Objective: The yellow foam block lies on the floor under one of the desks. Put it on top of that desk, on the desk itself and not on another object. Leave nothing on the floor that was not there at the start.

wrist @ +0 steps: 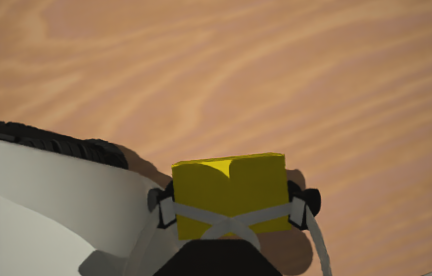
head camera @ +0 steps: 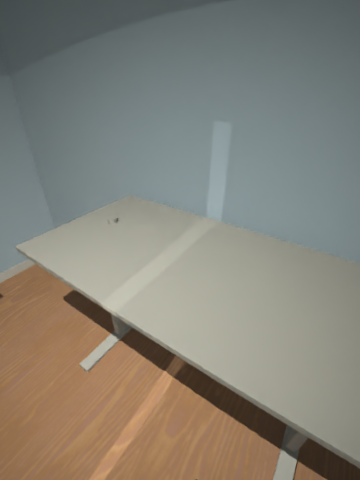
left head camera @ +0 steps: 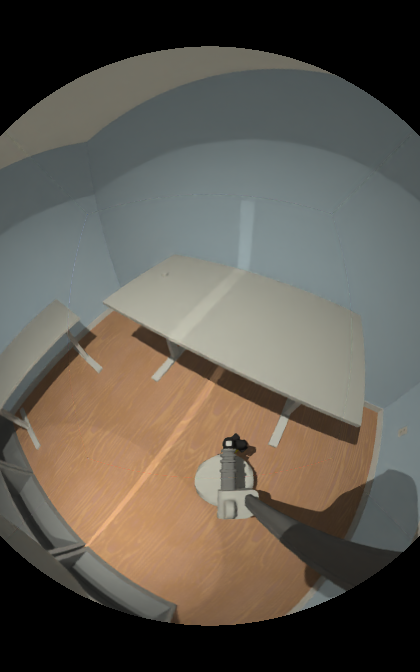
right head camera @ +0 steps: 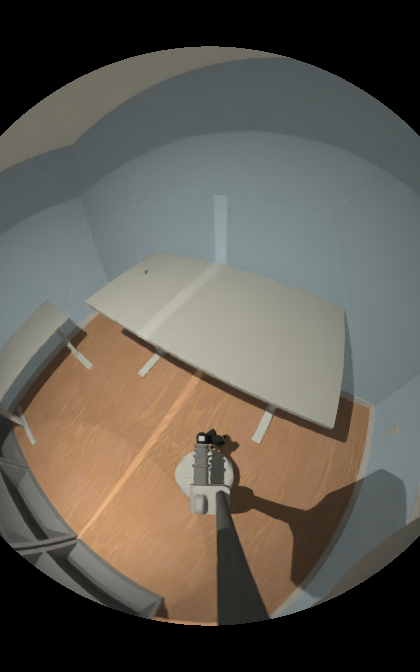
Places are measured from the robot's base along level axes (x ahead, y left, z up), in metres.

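Pixels of known places: gripper, fingertip midpoint: (wrist: 233, 195).
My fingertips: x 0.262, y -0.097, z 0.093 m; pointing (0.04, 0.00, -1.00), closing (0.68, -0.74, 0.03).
Observation:
Behind a point stands the place of what it marks.
The yellow foam block (wrist: 230, 190) @[x 0.268, y -0.085, z 0.134 m] is squeezed between the two fingertips of my gripper (wrist: 233, 195) @[x 0.262, y -0.097, z 0.093 m] (right head camera: 218, 442) in the wrist view. The gripper is shut on it, over the wooden floor close beside my base (wrist: 50, 200) @[x 0.190, y 0.003, z 0.177 m] (left head camera: 205, 480) (right head camera: 186, 475). Small bits of yellow show at the gripper in both side head views, mostly hidden by the wrist. How high the block hangs is hard to tell. The large pale desk (head camera: 240, 300) @[x 0.672, y -0.176, z 0.923 m] (left head camera: 280, 320) (right head camera: 260, 320) stands in front of me against the wall, its top well above the floor. The gripper is outside its front edge.
A small object (head camera: 114, 220) @[x 1.178, y 0.414, z 0.941 m] (left head camera: 165, 274) (right head camera: 145, 272) lies on the desk's far left part. Desk feet (head camera: 100, 352) @[x 0.996, y 0.596, z -0.002 m] (left head camera: 280, 431) (right head camera: 263, 426) reach out at the front. A second desk (left head camera: 40, 345) (right head camera: 30, 340) stands left. A grey shelf unit (left head camera: 67, 550) (right head camera: 47, 544) is at the lower left.

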